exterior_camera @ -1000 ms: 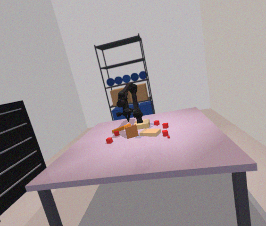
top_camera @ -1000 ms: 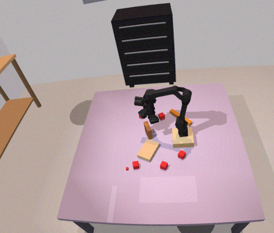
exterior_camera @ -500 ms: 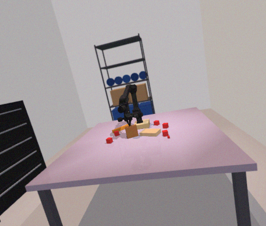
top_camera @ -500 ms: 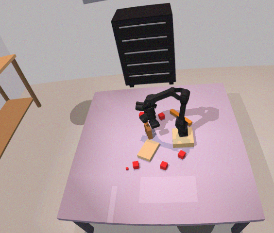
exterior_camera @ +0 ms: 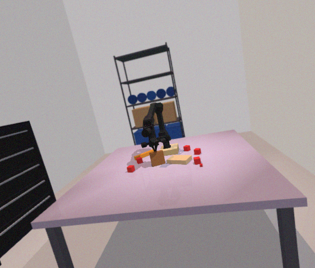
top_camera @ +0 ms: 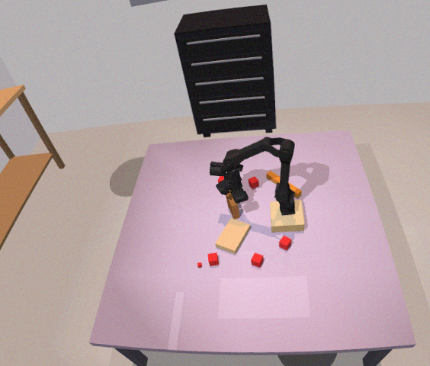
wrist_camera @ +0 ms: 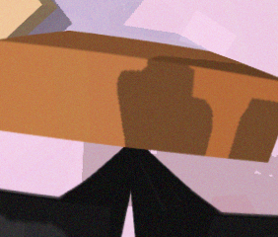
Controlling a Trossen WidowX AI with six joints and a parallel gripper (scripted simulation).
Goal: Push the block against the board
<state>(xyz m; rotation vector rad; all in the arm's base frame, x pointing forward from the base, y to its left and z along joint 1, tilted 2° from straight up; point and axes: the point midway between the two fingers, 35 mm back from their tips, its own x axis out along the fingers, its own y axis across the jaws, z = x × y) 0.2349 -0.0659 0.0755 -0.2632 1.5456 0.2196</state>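
Now: gripper tip 3 cm short of the orange square block, 1 cm to the right of it and 3 cm above it. Also, from my gripper tip: long orange bar (24 cm behind, 14 cm to the right, 7 cm below); tan board (3 cm ahead, 17 cm to the left, 7 cm below); tiny red piece (18 cm ahead, 31 cm to the left, 8 cm below).
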